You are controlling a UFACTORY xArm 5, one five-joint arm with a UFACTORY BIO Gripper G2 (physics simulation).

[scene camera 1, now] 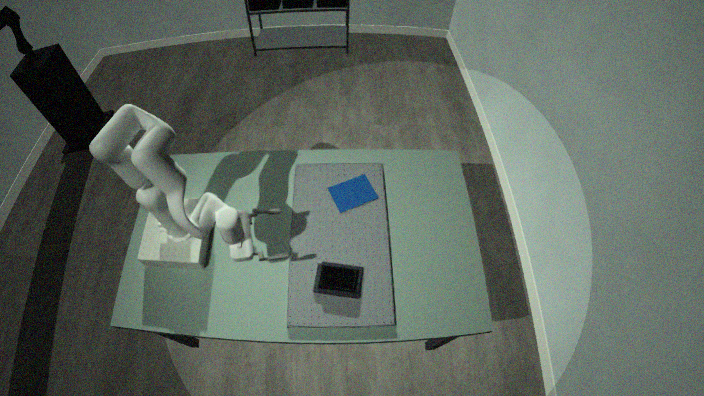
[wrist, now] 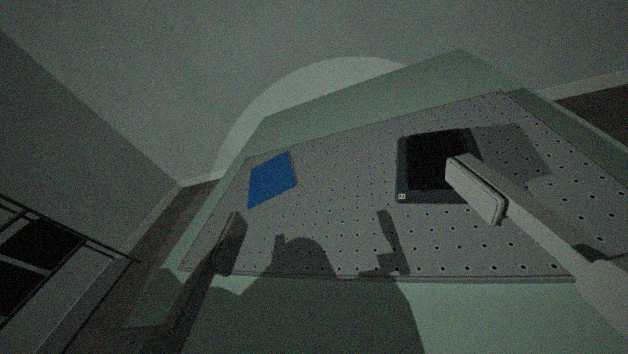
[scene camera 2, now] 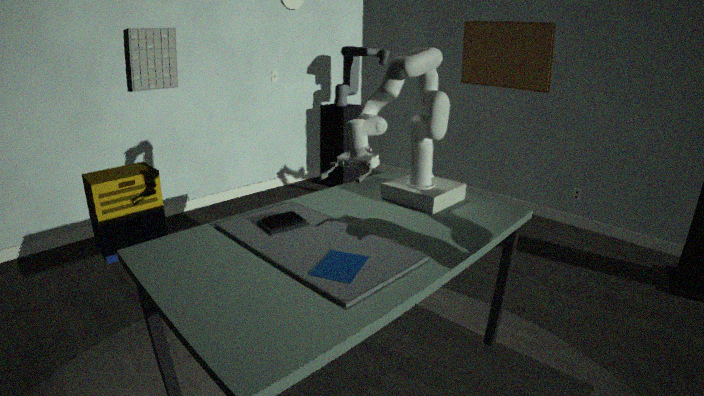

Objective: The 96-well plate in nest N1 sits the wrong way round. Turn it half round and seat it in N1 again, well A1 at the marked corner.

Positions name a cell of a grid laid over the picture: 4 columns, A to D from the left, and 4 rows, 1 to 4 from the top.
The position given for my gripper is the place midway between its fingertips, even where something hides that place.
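There is a black 96-well plate (scene camera 1: B3), and the wrist view has the plate (wrist: C2) as well. I see a flat blue rectangle (scene camera 2: B3), which I also find as the rectangle (scene camera 1: B2) and, in the wrist view, the rectangle (wrist: B2). A nest N1 (wrist: C3) is visible to me too. As for my gripper (scene camera 1: B3), scene camera 2 also gives me a sight of the gripper (scene camera 2: B2).
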